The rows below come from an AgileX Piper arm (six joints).
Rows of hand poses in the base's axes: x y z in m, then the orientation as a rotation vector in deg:
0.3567, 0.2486, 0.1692, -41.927, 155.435, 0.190
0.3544, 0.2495, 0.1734, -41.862, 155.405, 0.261
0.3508, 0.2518, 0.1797, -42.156, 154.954, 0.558
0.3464, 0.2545, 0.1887, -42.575, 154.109, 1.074
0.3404, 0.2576, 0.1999, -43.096, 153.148, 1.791
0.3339, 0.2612, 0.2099, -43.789, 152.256, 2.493
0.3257, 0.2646, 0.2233, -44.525, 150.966, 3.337
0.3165, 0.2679, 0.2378, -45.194, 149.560, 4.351
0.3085, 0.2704, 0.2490, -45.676, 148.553, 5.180
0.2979, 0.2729, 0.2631, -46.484, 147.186, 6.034
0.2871, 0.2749, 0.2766, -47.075, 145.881, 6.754
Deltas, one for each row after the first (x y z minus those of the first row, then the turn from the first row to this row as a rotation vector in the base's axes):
-0.0023, 0.0009, 0.0042, 0.066, -0.030, -0.030
-0.0059, 0.0032, 0.0105, 0.313, -0.334, 0.283
-0.0103, 0.0059, 0.0195, 0.774, -0.937, 0.778
-0.0163, 0.0090, 0.0307, 1.378, -1.584, 1.390
-0.0228, 0.0126, 0.0407, 1.927, -2.122, 2.108
-0.0310, 0.0160, 0.0541, 2.655, -2.984, 2.953
-0.0402, 0.0193, 0.0686, 3.539, -3.925, 3.805
-0.0482, 0.0218, 0.0798, 4.244, -4.568, 4.435
-0.0588, 0.0243, 0.0939, 4.988, -5.449, 5.370
-0.0696, 0.0263, 0.1074, 5.671, -6.347, 6.135

